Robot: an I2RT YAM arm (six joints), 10 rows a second.
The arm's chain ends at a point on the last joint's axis. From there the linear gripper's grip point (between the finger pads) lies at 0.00 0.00 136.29 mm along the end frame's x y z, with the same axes.
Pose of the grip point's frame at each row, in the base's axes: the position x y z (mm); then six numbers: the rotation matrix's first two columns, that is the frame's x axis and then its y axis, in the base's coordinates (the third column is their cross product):
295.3 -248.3 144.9 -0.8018 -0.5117 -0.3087 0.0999 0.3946 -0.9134
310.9 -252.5 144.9 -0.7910 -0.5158 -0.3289 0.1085 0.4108 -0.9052
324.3 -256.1 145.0 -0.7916 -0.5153 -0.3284 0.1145 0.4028 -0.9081
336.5 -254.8 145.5 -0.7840 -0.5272 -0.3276 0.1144 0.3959 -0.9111
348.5 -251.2 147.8 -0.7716 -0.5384 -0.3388 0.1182 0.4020 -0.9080
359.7 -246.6 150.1 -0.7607 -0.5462 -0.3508 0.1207 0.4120 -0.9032
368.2 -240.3 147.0 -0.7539 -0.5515 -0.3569 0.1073 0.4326 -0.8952
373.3 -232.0 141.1 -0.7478 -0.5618 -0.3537 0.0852 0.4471 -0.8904
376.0 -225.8 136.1 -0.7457 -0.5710 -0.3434 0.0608 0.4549 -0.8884
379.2 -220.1 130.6 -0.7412 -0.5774 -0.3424 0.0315 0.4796 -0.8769
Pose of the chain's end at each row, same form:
215.0 -144.3 181.1 -0.8018 -0.5117 -0.3087 0.0999 0.3946 -0.9134
228.9 -150.1 181.6 -0.7910 -0.5158 -0.3289 0.1085 0.4108 -0.9052
242.5 -153.0 180.4 -0.7916 -0.5153 -0.3284 0.1145 0.4028 -0.9081
253.4 -152.3 179.6 -0.7840 -0.5272 -0.3276 0.1144 0.3959 -0.9111
263.3 -150.3 181.4 -0.7716 -0.5384 -0.3388 0.1182 0.4020 -0.9080
272.8 -147.2 183.8 -0.7607 -0.5462 -0.3508 0.1207 0.4120 -0.9032
279.9 -143.1 183.4 -0.7539 -0.5515 -0.3569 0.1073 0.4326 -0.8952
283.6 -137.1 180.1 -0.7478 -0.5618 -0.3537 0.0852 0.4471 -0.8904
285.6 -132.7 177.6 -0.7457 -0.5710 -0.3434 0.0608 0.4549 -0.8884
287.8 -130.0 176.6 -0.7412 -0.5774 -0.3424 0.0315 0.4796 -0.8769

